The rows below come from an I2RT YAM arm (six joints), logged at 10 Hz.
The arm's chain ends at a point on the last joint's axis. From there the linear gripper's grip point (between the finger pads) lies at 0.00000 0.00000 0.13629 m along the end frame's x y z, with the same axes.
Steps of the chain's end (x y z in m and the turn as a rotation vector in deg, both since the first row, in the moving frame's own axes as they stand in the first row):
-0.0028, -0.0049, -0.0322, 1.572, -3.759, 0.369
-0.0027, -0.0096, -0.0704, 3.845, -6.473, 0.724
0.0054, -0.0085, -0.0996, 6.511, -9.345, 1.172
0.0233, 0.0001, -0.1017, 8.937, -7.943, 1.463
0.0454, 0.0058, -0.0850, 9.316, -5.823, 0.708
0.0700, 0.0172, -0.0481, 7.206, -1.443, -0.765
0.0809, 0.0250, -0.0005, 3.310, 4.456, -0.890
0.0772, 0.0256, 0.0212, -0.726, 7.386, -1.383
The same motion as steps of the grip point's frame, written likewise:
-0.0117, -0.0087, -0.0325, 1.572, -3.759, 0.369
-0.0180, -0.0188, -0.0716, 3.845, -6.473, 0.724
-0.0165, -0.0241, -0.1023, 6.511, -9.345, 1.172
0.0048, -0.0212, -0.1047, 8.937, -7.943, 1.463
0.0318, -0.0163, -0.0875, 9.316, -5.823, 0.708
0.0665, 0.0001, -0.0492, 7.206, -1.443, -0.765
0.0914, 0.0171, -0.0011, 3.310, 4.456, -0.890
0.0947, 0.0271, 0.0201, -0.726, 7.386, -1.383

